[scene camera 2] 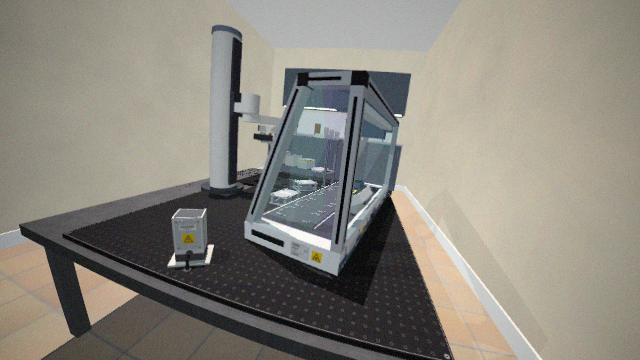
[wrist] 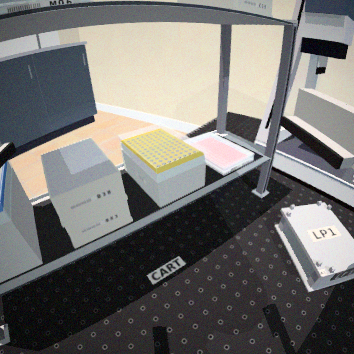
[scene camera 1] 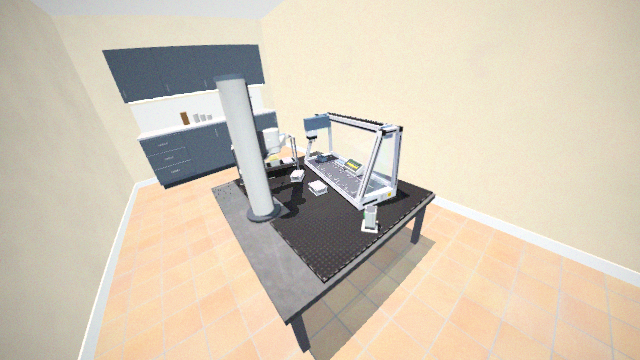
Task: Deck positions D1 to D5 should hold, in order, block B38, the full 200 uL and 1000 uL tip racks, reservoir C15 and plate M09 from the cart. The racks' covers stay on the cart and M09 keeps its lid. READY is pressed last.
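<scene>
In the wrist view, block B38 (wrist: 90,172) sits on a similar block on the cart's (wrist: 276,110) lower shelf. Right of it stands the yellow-topped tip rack (wrist: 162,150); whether a clear cover is on it I cannot tell. A blue-edged rack (wrist: 17,220) is partly cut off at the left. A low pink-topped plate (wrist: 220,152) lies at the right end; its label is unreadable. On the upper shelf, a part with a faint label like C15 (wrist: 260,6) shows. My gripper (wrist: 146,111) is open and empty, its fingers at both sides of the view. The deck (scene camera 1: 345,177) (scene camera 2: 300,210) stands inside the frame.
A white stand marked LP1 (wrist: 320,235) is right of the cart. Two white stands show in scene camera 1, one nearer (scene camera 1: 317,187) and one farther (scene camera 1: 297,175). A yellow-green panel (scene camera 1: 353,166) stands behind the deck. A grey box (scene camera 1: 370,219) (scene camera 2: 189,230) stands near the table's edge.
</scene>
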